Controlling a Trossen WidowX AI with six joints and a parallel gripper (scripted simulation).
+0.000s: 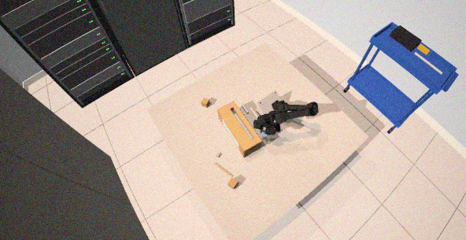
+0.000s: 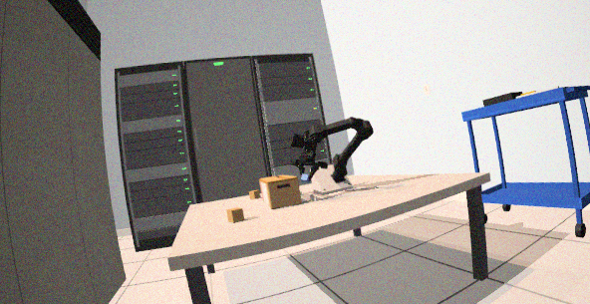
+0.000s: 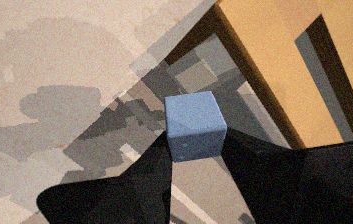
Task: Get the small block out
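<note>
The light-blue block is 1 cm to the left of my gripper tip and 1 cm above it. Round my gripper tip: thin stick (37 cm ahead, 9 cm below, 1 cm to the left); box (15 cm to the right, 6 cm ahead, 3 cm below).
</note>
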